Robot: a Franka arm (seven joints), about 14 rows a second.
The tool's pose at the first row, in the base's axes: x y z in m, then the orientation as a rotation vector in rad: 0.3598 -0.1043 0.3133 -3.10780 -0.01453 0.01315
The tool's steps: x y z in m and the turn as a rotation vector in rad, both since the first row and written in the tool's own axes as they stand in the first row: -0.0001 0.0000 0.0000 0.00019 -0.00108 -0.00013; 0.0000 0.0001 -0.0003 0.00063 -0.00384 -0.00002; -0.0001 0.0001 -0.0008 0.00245 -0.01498 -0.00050; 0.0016 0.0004 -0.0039 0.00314 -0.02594 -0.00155; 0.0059 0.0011 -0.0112 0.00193 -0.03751 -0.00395; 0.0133 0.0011 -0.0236 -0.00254 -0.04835 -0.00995; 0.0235 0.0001 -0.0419 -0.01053 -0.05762 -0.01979
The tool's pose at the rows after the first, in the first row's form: 0.3597 -0.1043 0.3133 -3.10761 -0.01476 0.01483; 0.3598 -0.1044 0.3136 -3.10716 -0.01465 0.01912; 0.3597 -0.1044 0.3141 -3.10523 -0.01567 0.03640; 0.3614 -0.1048 0.3172 -3.10433 -0.01758 0.05339; 0.3658 -0.1057 0.3244 -3.10520 -0.02162 0.07130; 0.3733 -0.1061 0.3367 -3.10919 -0.03130 0.08807; 0.3837 -0.1056 0.3550 -3.11655 -0.04701 0.10241
